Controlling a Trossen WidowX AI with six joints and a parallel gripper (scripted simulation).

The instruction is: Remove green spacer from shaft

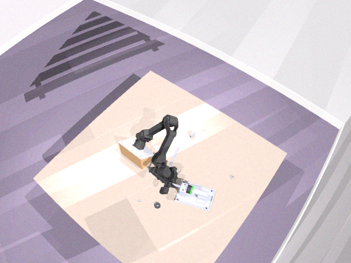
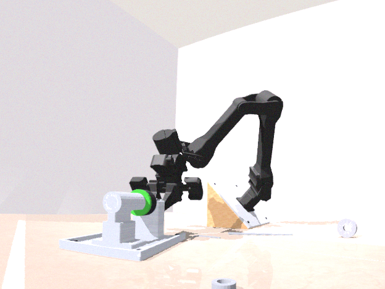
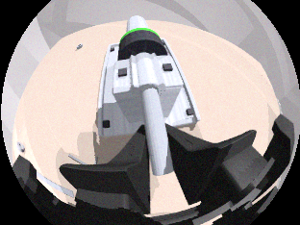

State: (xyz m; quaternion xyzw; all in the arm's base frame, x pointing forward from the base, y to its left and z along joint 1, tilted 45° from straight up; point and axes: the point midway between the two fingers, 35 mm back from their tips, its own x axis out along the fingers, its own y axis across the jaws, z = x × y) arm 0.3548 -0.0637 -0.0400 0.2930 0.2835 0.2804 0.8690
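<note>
My gripper tip is now 50 mm short of the grey shaft, 20 mm to the right of it and 20 mm below it. Also, from my gripper tip: green spacer: 90 mm ahead, 30 mm to the left, 20 mm above; dark spacer: 60 mm ahead, 20 mm to the left, 20 mm above.
</note>
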